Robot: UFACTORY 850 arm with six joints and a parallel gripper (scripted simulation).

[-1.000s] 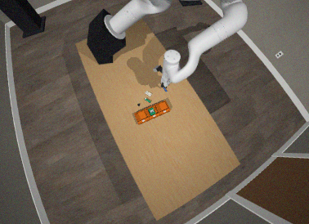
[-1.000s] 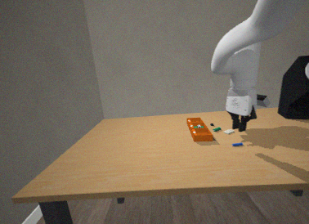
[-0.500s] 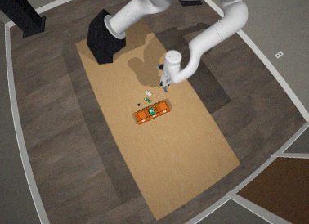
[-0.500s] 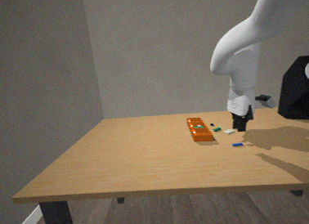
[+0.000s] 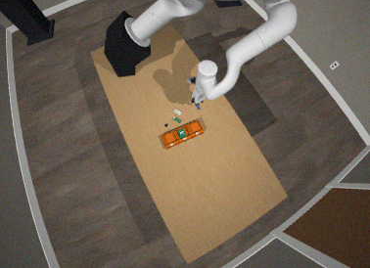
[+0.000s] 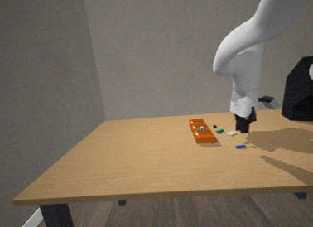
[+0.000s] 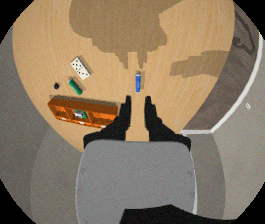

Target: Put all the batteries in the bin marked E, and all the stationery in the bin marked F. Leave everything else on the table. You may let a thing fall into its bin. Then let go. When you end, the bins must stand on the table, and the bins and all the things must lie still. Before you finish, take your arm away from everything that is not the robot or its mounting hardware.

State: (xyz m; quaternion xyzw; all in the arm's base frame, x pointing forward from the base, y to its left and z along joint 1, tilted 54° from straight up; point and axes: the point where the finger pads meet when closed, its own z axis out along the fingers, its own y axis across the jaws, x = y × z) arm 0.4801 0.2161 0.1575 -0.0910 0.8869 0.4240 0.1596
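Now: the blue piece 90 mm below my hand. From my hand the other things lie so: small grey thing 150 mm ahead, 140 mm to the right, 70 mm below; then green battery 150 mm to the right, 90 mm below, 50 mm ahead; then white piece 140 mm to the right, 90 mm below.
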